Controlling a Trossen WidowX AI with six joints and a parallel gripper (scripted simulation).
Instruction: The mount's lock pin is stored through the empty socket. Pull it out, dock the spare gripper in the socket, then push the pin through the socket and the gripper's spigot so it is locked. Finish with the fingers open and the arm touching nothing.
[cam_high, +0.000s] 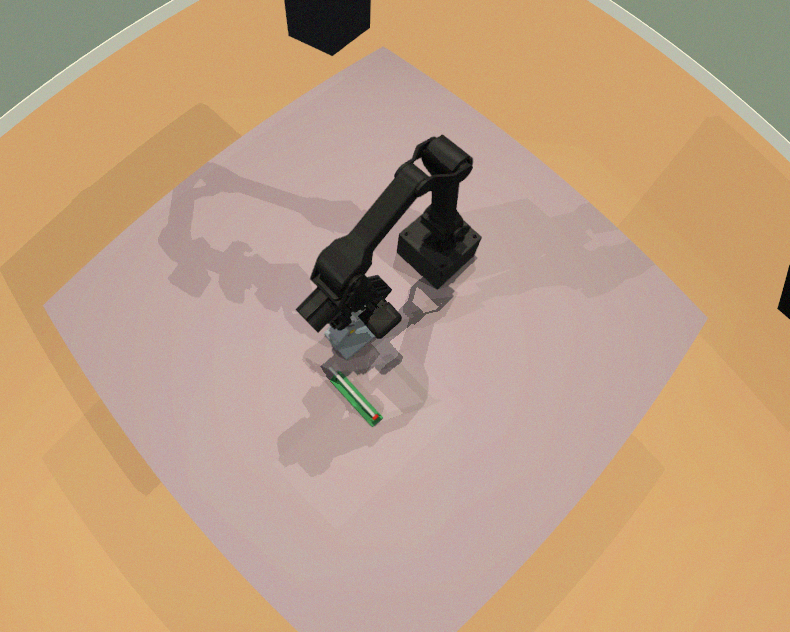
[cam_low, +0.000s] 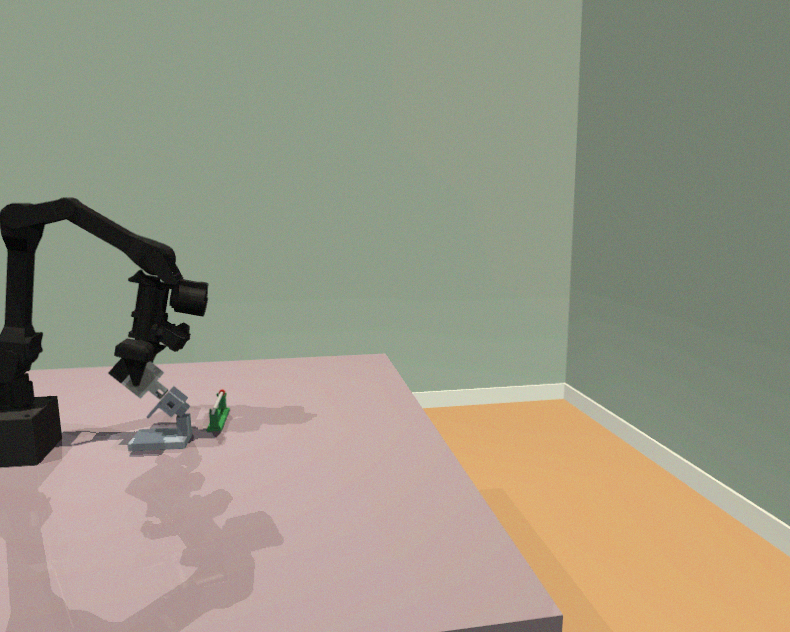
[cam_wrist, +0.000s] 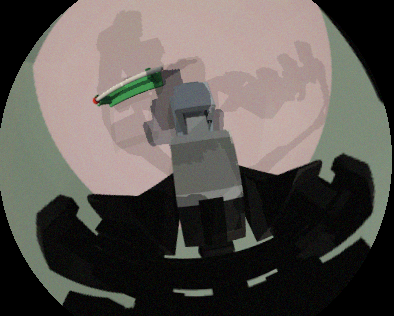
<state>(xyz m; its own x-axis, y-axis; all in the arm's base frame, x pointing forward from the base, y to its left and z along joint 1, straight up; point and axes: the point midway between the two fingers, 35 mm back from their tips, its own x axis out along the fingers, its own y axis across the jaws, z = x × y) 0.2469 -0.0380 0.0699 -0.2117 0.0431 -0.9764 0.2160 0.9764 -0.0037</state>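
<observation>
Right now the green holder is 15 cm ahead of my gripper tip, 9 cm to the left of it and 11 cm below it. From my gripper tip the other things lie so: spare gripper (1 cm ahead, 1 cm above); mount (5 cm ahead, 1 cm to the right, 8 cm below).
</observation>
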